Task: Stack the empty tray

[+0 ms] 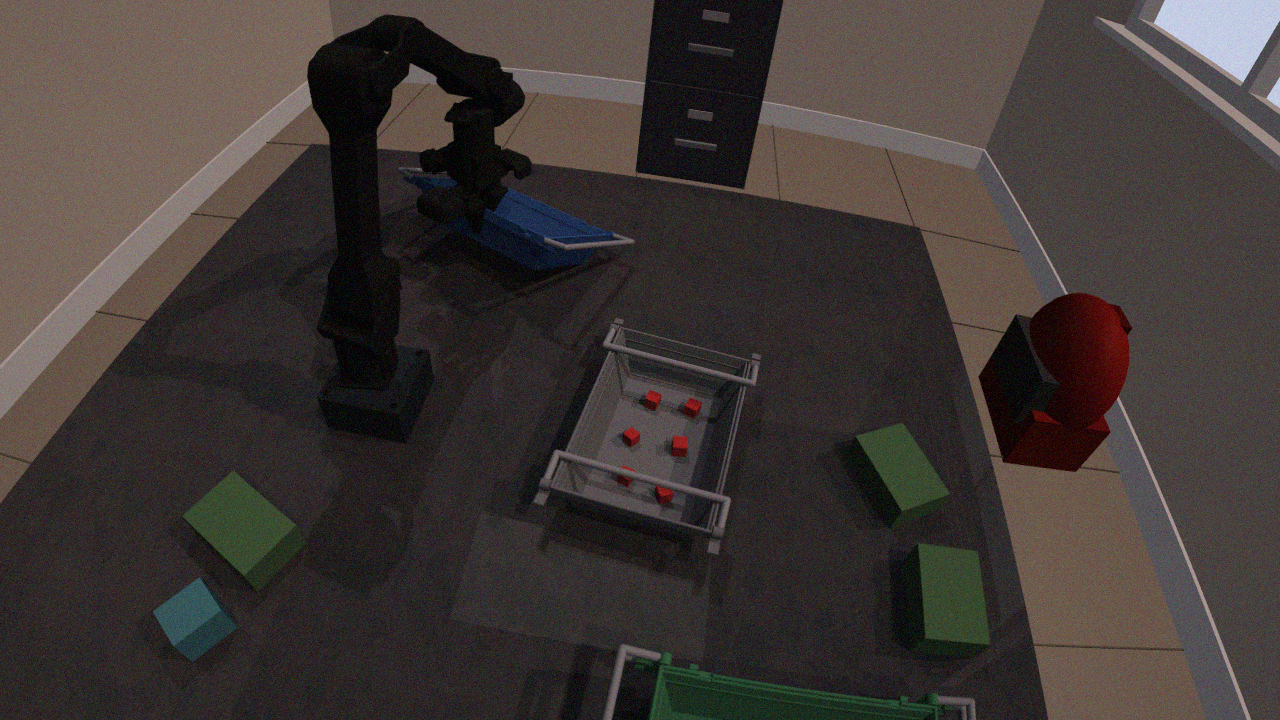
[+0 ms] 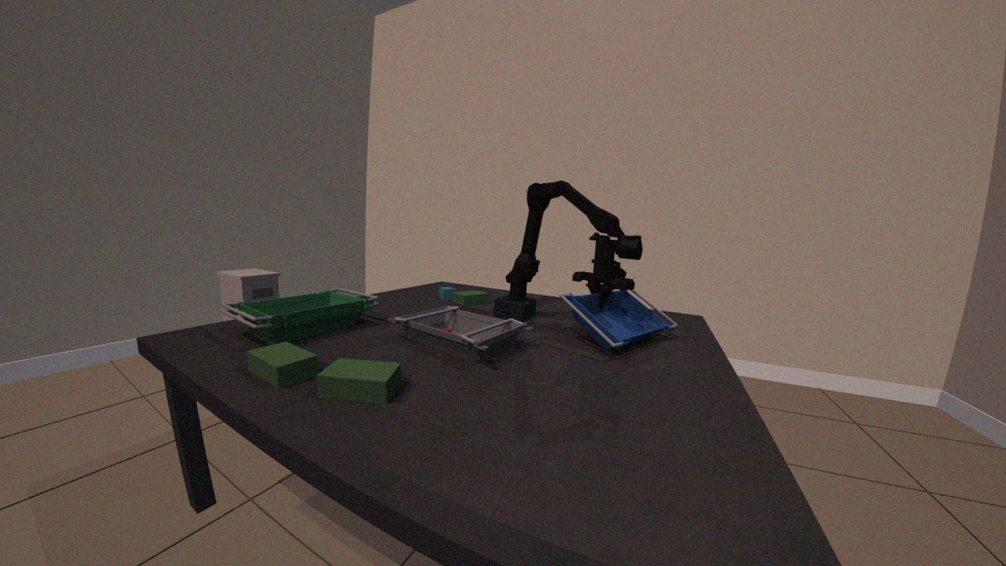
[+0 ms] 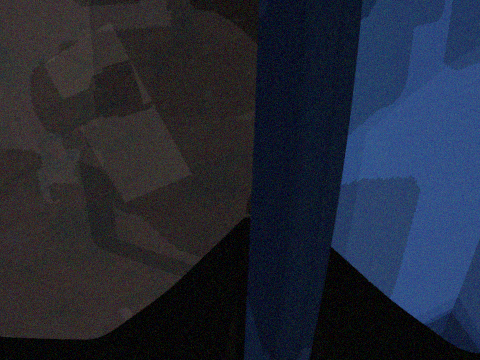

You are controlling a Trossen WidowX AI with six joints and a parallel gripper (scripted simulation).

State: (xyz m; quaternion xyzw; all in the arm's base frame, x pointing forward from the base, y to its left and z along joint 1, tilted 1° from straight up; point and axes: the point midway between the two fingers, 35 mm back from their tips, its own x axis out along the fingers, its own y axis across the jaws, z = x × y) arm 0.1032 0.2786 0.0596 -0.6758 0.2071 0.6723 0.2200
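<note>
My gripper tip is now 70 mm to the right of the blue tray and 50 mm short of it. From my gripper tip the other things lie so: teal cube (610 mm to the right, 230 mm behind, 50 mm below).
</note>
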